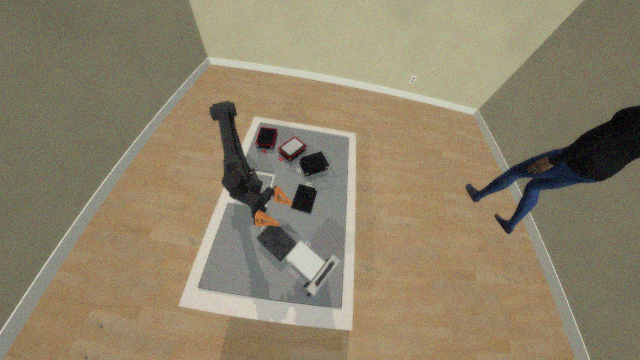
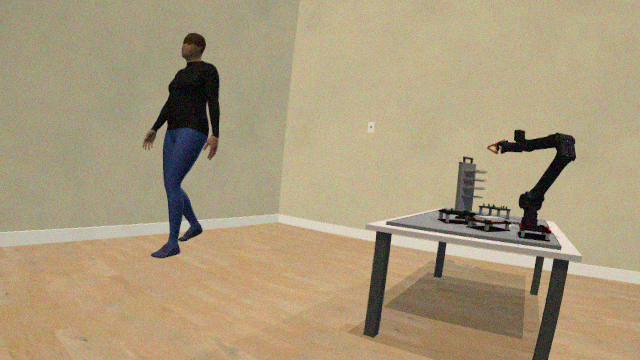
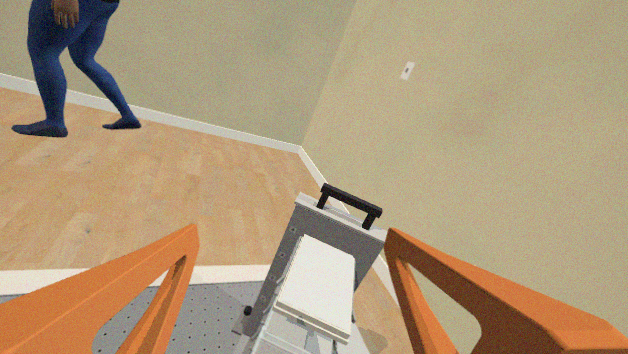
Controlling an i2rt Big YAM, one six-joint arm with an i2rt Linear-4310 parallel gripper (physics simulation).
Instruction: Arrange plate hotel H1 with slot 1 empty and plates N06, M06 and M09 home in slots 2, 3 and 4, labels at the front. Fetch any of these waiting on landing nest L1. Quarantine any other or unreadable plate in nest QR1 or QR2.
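Note:
Plate hotel H1 stands upright at the table's far end from the red-edged nests, with a black handle on top. A white plate lies in its upper part; clear tiers show below it, and their contents and labels are unreadable. A second white plate sits on a red-edged nest. Another red-edged nest has a black top. My gripper is open and empty, raised in front of the hotel and apart from it. I cannot tell which nest is L1.
Two black nests stand between the red-edged nests and the hotel. A dark square lies before the hotel. A white-outlined area is beside the arm. A person stands away from the table.

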